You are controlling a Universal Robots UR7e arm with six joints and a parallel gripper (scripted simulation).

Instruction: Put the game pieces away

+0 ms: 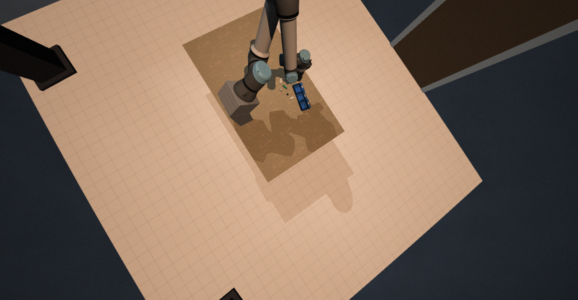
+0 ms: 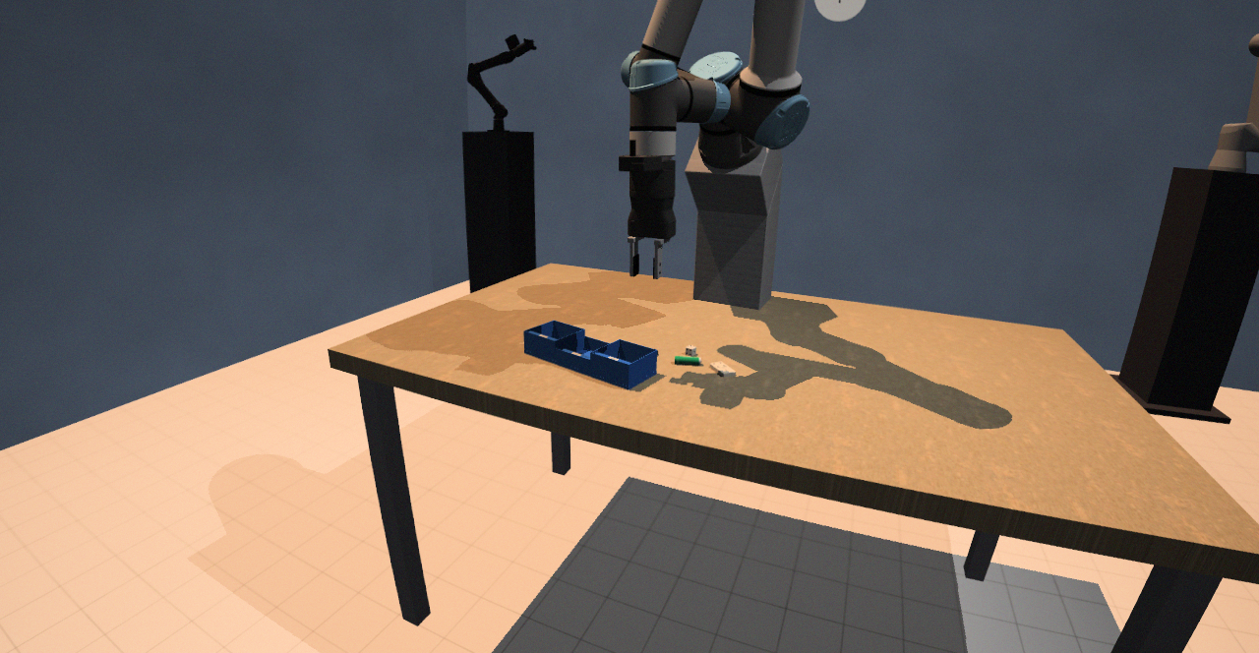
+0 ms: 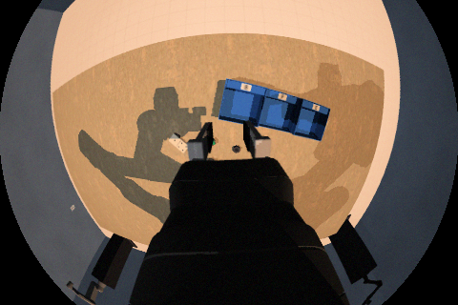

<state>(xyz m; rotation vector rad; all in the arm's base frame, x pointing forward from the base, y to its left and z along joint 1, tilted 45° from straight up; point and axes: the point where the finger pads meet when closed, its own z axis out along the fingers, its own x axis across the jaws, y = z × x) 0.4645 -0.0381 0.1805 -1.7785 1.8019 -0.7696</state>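
Now: the pale domino-like tile 190 mm below my hand, 130 mm to the left of it and 70 mm behind it. The rest, counted from my hand: blue bin: 180 mm below, 110 mm to the right, 10 mm behind; green cylinder: 190 mm below, 80 mm behind, 60 mm to the left; black piece: 190 mm below, 100 mm behind, 10 mm to the right.
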